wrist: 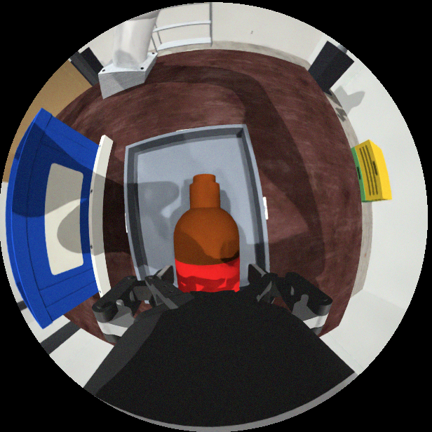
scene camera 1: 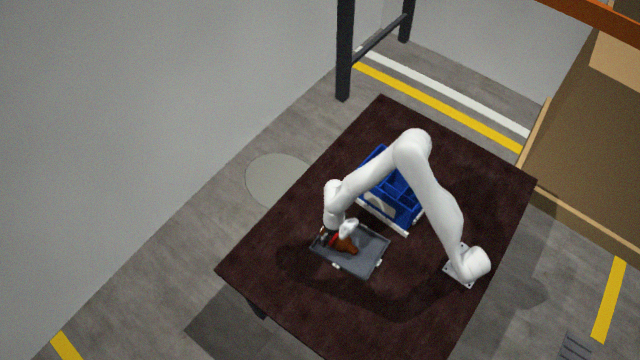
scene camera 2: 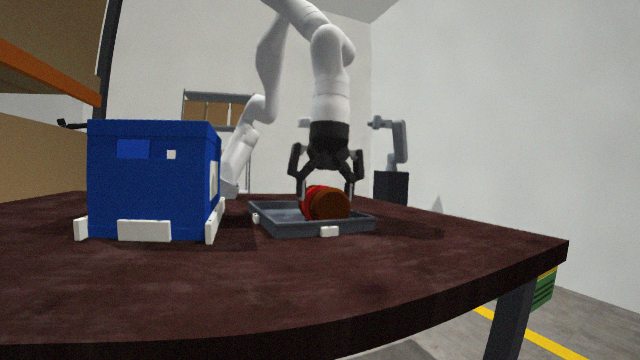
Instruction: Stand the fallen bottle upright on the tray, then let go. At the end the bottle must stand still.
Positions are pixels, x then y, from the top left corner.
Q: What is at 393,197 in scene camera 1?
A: A blue divided crate.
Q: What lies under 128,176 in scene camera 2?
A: A blue divided crate.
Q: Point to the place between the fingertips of my gripper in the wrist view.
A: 210,273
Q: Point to a grey tray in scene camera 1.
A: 371,245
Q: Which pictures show the grey tray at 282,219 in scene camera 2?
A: The wrist view, scene camera 1 and scene camera 2: all of them.
